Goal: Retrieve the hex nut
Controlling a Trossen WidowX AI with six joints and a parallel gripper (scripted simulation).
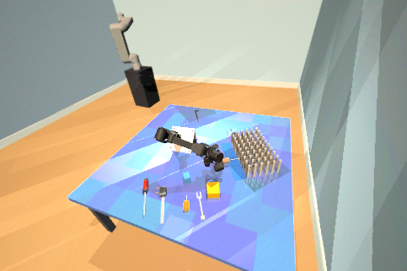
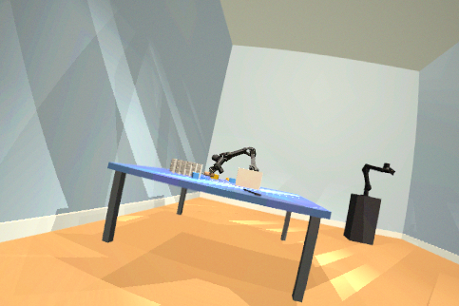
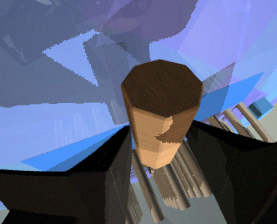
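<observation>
Now: gripper tip 8 cm to the right of the bright blue strip, 4 cm short of it and 4 cm above it. Round my gripper tip: yellow block: 23 cm to the right, 3 cm ahead, 2 cm below; pale fork-like tool: 34 cm to the right, 3 cm below, 1 cm behind; orange-handled tool: 37 cm to the right, 8 cm behind, 2 cm below.
</observation>
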